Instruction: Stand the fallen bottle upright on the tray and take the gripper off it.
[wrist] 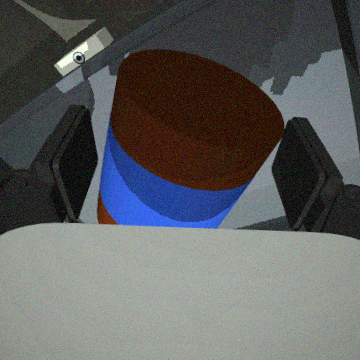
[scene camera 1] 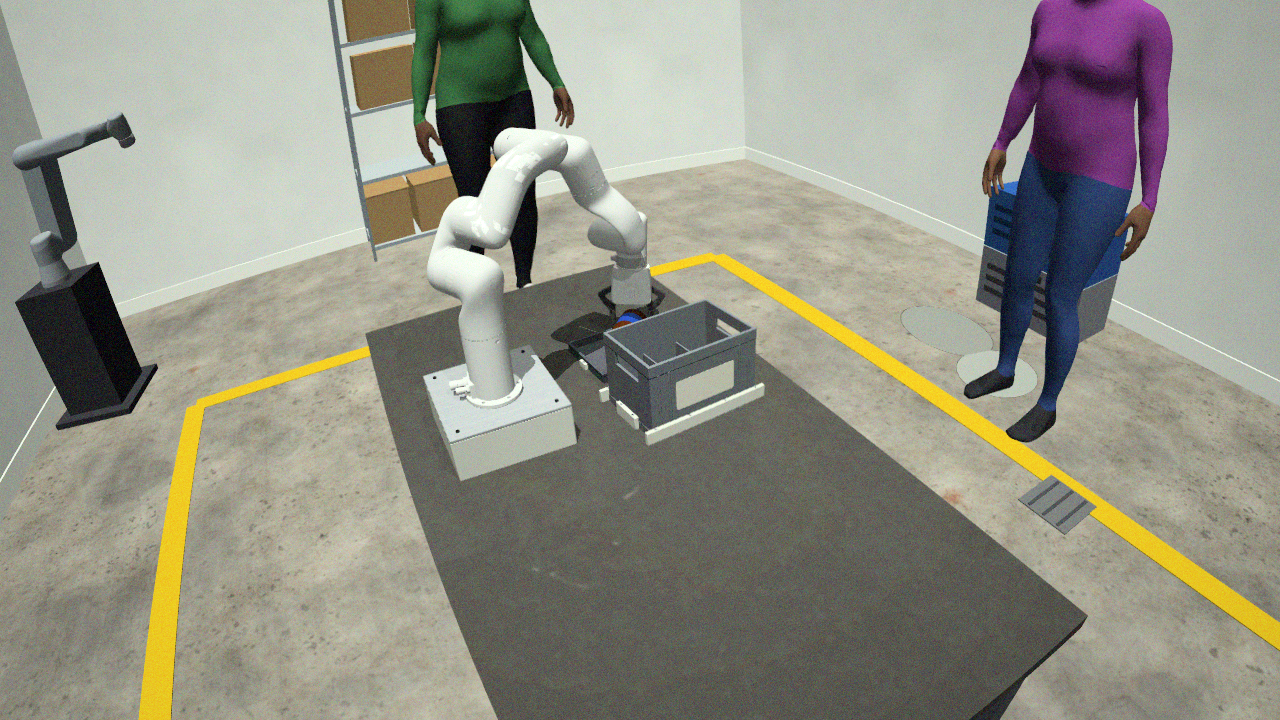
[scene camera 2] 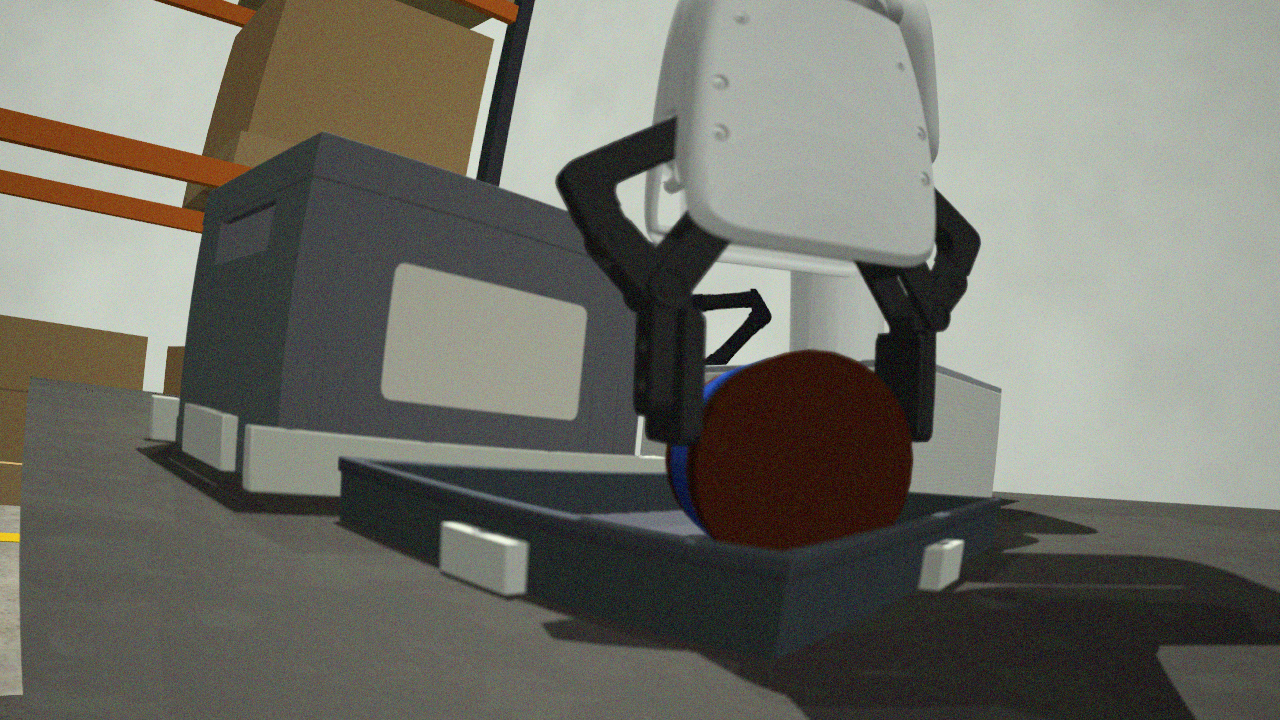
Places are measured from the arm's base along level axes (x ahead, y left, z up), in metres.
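Pixels of known places: gripper, fingertip midpoint: [wrist: 187,137] [scene camera 1: 631,322] [scene camera 2: 798,442]; arm's base at its link origin: [scene camera 1: 494,391].
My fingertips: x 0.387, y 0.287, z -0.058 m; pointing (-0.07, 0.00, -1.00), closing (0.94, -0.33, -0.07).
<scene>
Ahead of a thing's pixels: the offset from my fingertips to its top centre.
The bottle {dz +0.029, dx -0.031, dy -0.047 m} [scene camera 1: 631,318] [scene camera 2: 805,456] [wrist: 187,125], dark brown with a blue band, lies on its side in the tray. Its flat round end faces scene camera 2, and its neck is hidden in all views. The tray {dz -0.024, dx -0.026, dy -0.058 m} [scene camera 2: 572,546] [wrist: 322,72] is low and dark-walled with a grey floor, partly hidden behind the crate in scene camera 1. My gripper [scene camera 1: 633,311] [scene camera 2: 792,420] [wrist: 187,137] points down and is open, with its fingers low on either side of the bottle. In the wrist view, gaps show between the bottle and both finger pads.
A tall grey crate {dz +0.126, dx +0.024, dy -0.311 m} [scene camera 1: 631,389] [scene camera 2: 340,228] stands close beside the tray, with white strips [scene camera 1: 707,412] [scene camera 2: 358,461] along its foot. Small white blocks [scene camera 2: 483,557] [wrist: 85,52] sit against the tray's outer walls. The robot's base [scene camera 1: 501,429] stands near the tray. Two human figures stand beyond the table.
</scene>
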